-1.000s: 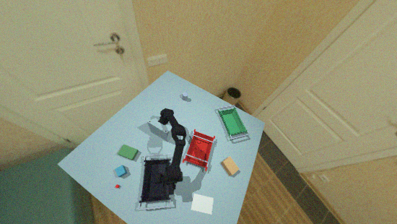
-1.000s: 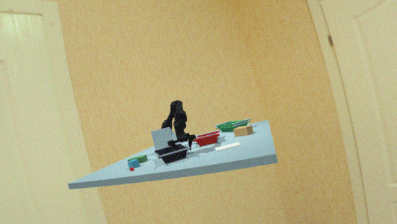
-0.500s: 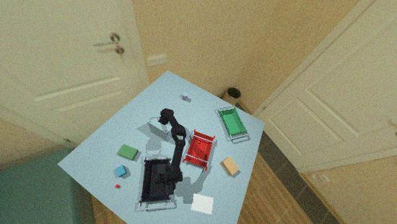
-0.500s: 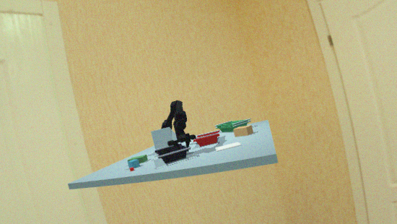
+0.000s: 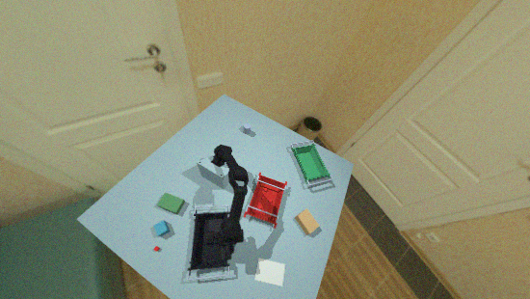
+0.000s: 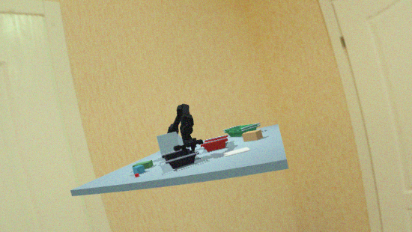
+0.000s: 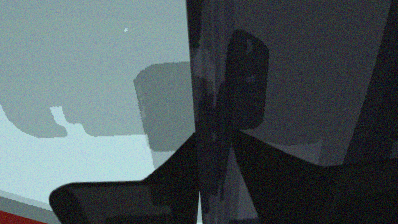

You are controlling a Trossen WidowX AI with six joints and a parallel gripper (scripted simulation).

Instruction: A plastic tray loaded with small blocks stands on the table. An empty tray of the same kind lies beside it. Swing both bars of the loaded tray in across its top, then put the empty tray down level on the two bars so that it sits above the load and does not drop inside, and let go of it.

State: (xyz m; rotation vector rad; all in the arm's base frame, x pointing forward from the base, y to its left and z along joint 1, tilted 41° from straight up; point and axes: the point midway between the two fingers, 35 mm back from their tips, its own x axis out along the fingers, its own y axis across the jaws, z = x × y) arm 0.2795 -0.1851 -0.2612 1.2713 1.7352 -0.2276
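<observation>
Now: gripper tip 60 mm past the black tray, 40 mm to the left of it and 30 mm below it. From my gripper tip the other things lie so: white plate: 300 mm ahead, 10 mm to the right, 10 mm below; tiny red cube: 270 mm behind, 220 mm to the right; blue block: 320 mm behind, 130 mm to the right, 10 mm above.
</observation>
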